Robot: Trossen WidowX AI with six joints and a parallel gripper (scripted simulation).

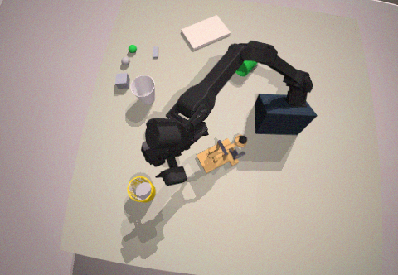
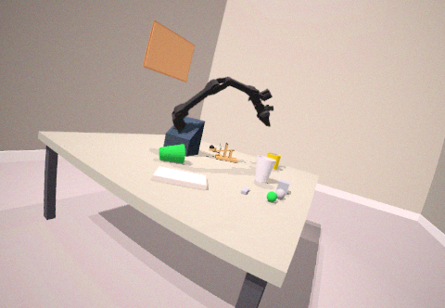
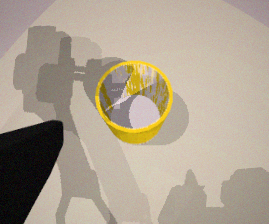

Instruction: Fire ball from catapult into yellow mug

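Now: the small black ball 300 mm behind my gripper tip, 210 mm below it and 120 mm to the right of it. The rest, counted from my gripper tip: yellow mug 240 mm below, 70 mm ahead, 60 mm to the left; white cup 340 mm to the right, 240 mm below, 70 mm ahead; tan wooden catapult 250 mm behind, 220 mm below, 90 mm to the right.
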